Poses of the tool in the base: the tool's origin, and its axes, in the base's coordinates. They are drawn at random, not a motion.
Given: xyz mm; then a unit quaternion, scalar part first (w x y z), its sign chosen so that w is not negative.
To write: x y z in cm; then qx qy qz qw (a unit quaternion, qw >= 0). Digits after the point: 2 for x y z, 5 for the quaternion.
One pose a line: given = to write
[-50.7 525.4 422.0 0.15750 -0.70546 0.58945 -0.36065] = [-5.07 52.54 42.20 -0.70546 0.58945 -0.36065 0.15750]
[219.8 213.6 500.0 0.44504 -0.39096 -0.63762 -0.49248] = [21.98 21.36 50.00 -0.39096 -0.63762 -0.49248 0.44504]
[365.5 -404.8 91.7 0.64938 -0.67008 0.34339 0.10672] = [36.55 -40.48 9.17 -0.67008 0.34339 0.10672 0.64938]
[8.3 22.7 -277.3 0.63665 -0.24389 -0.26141 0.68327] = [0.83 2.27 -27.73 -0.24389 -0.26141 0.68327 0.63665]
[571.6 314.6 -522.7 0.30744 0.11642 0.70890 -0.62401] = [57.16 31.46 -52.27 0.11642 0.70890 -0.62401 0.30744]
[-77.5 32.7 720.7 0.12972 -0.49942 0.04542 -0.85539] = [-7.75 3.27 72.07 -0.49942 0.04542 -0.85539 0.12972]
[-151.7 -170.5 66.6 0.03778 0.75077 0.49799 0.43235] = [-15.17 -17.05 6.66 0.75077 0.49799 0.43235 0.03778]
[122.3 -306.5 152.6 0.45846 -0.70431 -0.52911 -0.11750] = [12.23 -30.65 15.26 -0.70431 -0.52911 -0.11750 0.45846]
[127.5 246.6 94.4 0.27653 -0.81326 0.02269 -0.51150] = [12.75 24.66 9.44 -0.81326 0.02269 -0.51150 0.27653]
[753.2 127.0 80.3 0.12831 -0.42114 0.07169 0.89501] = [75.32 12.70 8.03 -0.42114 0.07169 0.89501 0.12831]
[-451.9 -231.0 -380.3 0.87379 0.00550 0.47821 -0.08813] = [-45.19 -23.10 -38.03 0.00550 0.47821 -0.08813 0.87379]
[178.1 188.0 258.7 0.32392 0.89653 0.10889 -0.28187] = [17.81 18.80 25.87 0.89653 0.10889 -0.28187 0.32392]
